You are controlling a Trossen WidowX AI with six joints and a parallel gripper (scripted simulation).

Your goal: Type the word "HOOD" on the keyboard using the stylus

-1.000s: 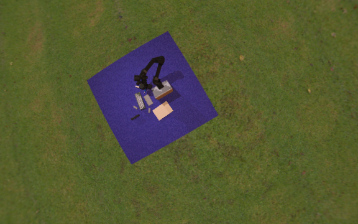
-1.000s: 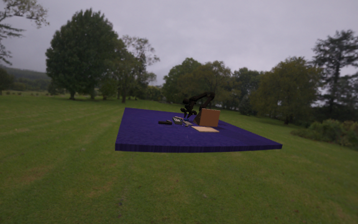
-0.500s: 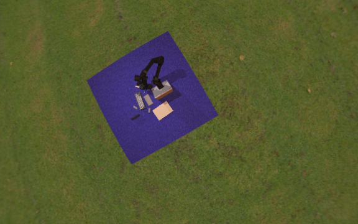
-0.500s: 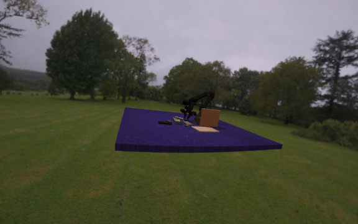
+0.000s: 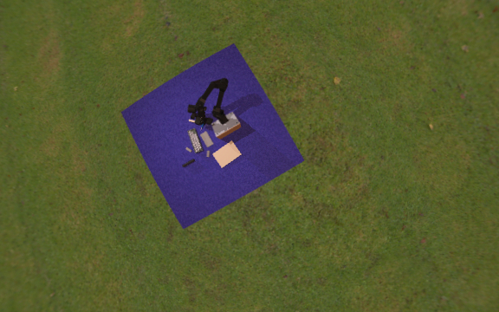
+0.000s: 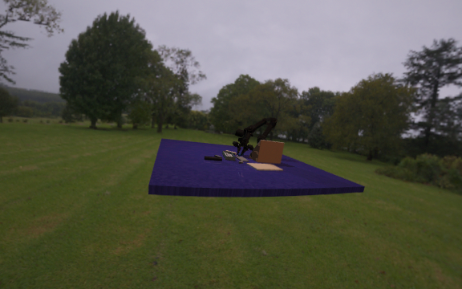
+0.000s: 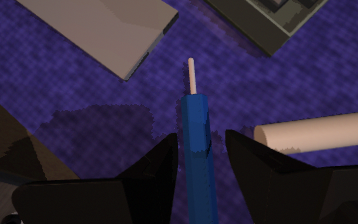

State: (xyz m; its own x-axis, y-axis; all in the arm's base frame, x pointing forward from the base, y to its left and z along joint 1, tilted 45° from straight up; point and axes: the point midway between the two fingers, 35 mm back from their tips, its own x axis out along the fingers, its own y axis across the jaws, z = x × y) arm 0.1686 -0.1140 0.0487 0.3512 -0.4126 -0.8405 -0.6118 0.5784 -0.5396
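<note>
Now: gripper tip 10 mm short of the blue stylus and 10 mm to the right of it. Also, from my gripper tip: grey slab 40 mm ahead, 130 mm to the left, 10 mm below; then grey stylus tip 40 mm ahead, 30 mm to the left; then pale stick 50 mm ahead, 70 mm to the right.
</note>
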